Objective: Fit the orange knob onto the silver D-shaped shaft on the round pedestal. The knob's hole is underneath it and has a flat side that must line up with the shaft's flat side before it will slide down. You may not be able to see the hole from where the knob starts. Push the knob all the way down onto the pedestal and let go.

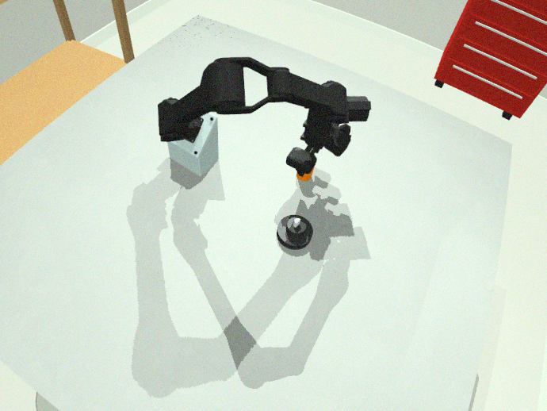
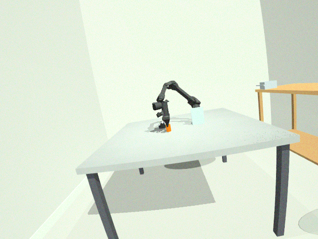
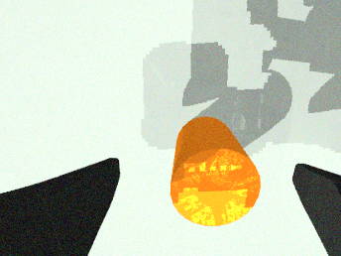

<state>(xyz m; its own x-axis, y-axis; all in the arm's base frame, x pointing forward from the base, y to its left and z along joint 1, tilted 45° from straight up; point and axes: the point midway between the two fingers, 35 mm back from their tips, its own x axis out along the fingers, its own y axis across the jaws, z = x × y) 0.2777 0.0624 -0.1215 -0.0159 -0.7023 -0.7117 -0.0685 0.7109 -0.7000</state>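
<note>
My gripper tip is now right at the orange knob. The rest, counted from my gripper tip: round pedestal: 6 cm ahead, 17 cm to the right, 2 cm below.
</note>
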